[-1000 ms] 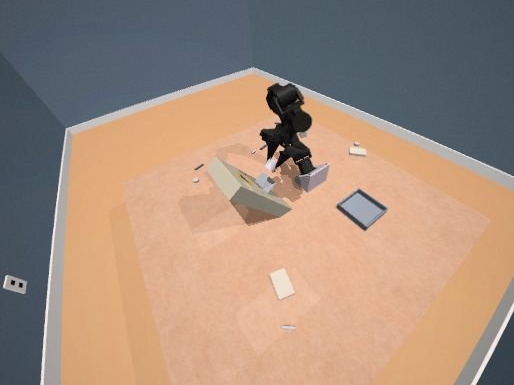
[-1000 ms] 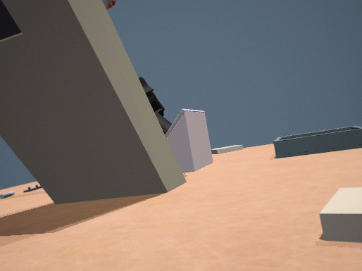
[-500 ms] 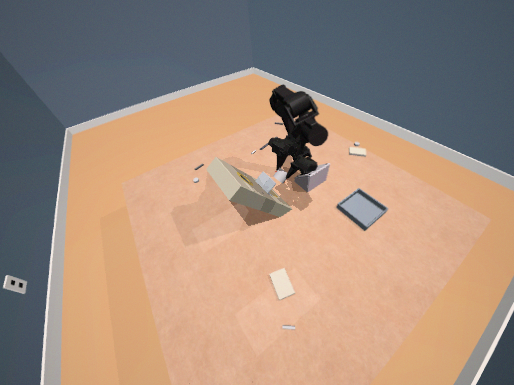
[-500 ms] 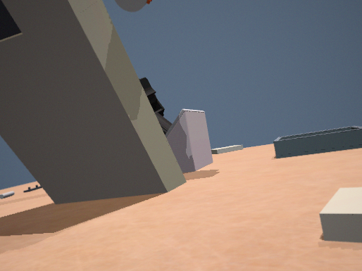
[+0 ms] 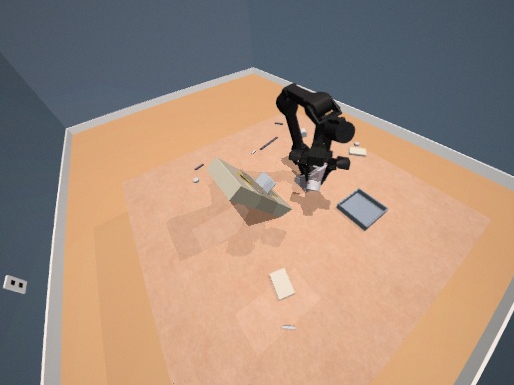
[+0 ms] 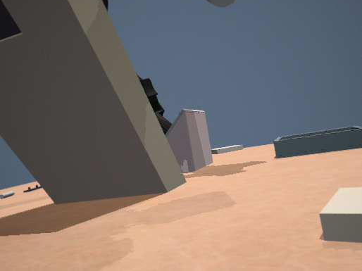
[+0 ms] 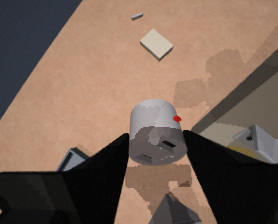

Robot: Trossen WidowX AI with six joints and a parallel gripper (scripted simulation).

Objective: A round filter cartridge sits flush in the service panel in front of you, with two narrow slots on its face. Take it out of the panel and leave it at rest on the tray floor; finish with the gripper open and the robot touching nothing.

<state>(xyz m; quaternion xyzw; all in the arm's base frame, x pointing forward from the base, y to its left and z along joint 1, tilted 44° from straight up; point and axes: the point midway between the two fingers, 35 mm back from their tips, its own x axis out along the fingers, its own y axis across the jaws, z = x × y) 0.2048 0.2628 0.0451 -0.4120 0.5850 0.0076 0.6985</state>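
Right now my gripper tip is 230 mm past the tray, 120 mm to the right of it and 250 mm above it. The rest, counted from my gripper tip: beige service panel 120 mm ahead, 190 mm to the right, 100 mm below; then round grey filter cartridge right at my gripper tip.
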